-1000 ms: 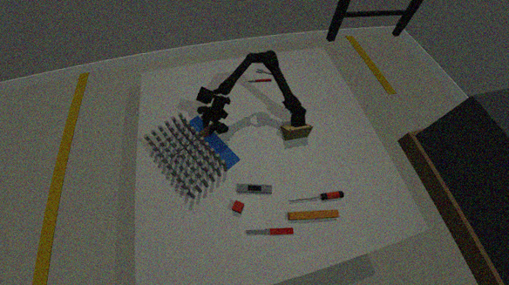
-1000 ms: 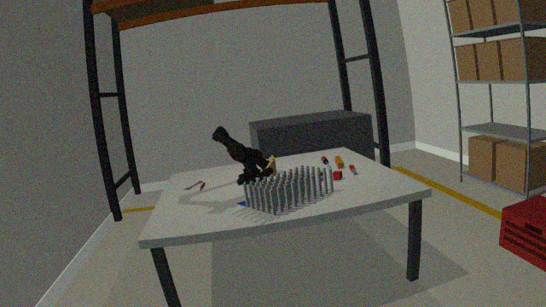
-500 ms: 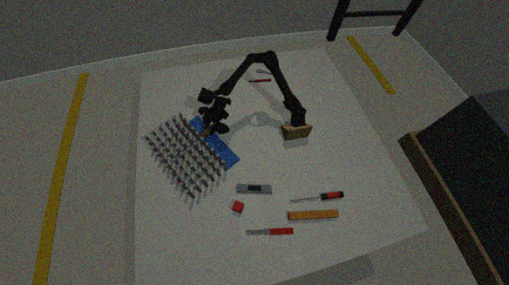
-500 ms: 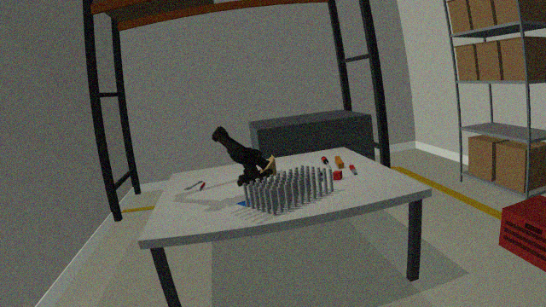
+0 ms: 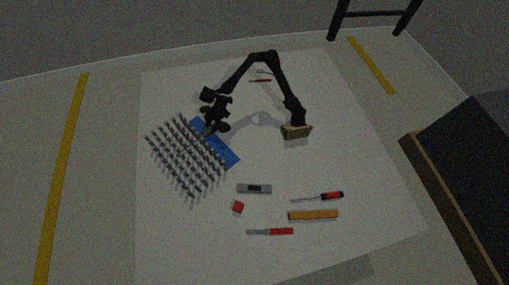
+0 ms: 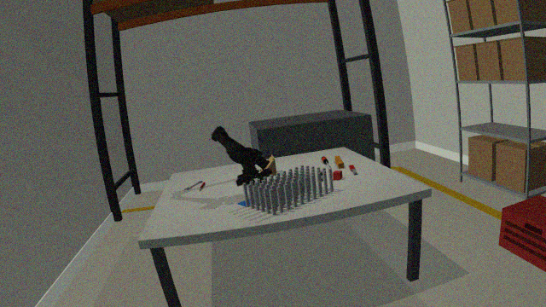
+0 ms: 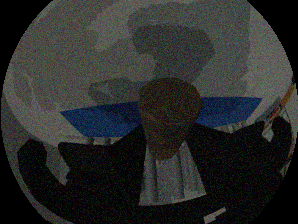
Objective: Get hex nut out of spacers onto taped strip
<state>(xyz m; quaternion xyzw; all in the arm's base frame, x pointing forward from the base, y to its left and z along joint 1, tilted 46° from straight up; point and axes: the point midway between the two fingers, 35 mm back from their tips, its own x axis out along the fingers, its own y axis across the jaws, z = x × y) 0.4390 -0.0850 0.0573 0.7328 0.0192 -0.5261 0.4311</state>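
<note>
Now: gripper tip 5 cm to the right of the blue taped strip and 2 cm above it. From my gripper tip the other things lie so: brown-handled pick: 9 cm ahead, 5 cm to the left; then red cube: 6 cm behind, 41 cm to the left; then grey block: 15 cm behind, 35 cm to the left, 1 cm below.
</note>
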